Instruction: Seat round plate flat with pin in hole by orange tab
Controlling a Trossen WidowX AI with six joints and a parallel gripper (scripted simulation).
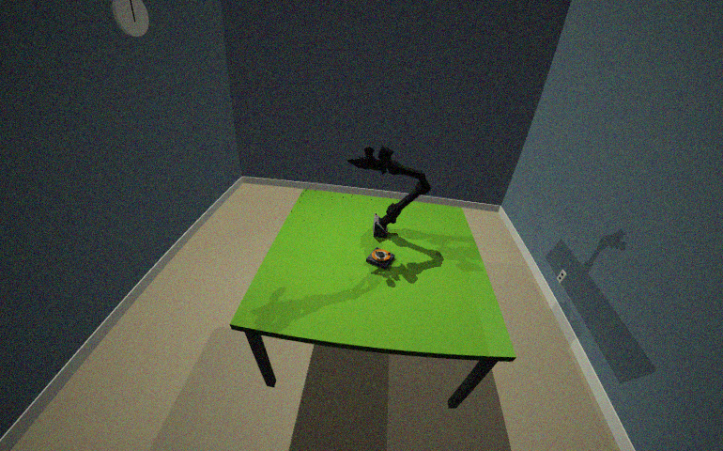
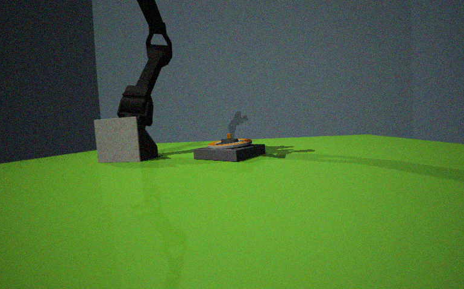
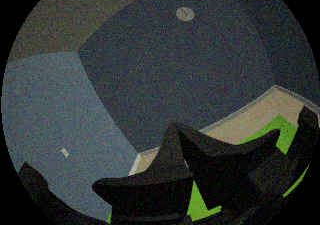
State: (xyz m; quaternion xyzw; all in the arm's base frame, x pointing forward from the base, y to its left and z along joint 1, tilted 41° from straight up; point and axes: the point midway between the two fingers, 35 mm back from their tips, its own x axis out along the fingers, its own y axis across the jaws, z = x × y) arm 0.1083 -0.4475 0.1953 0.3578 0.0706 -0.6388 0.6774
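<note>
The round plate is 180 mm ahead of my gripper tip, 250 mm to the left of it and 470 mm below it. The rest, counted from my gripper tip: dark grey square base: 180 mm ahead, 230 mm to the left, 490 mm below.
</note>
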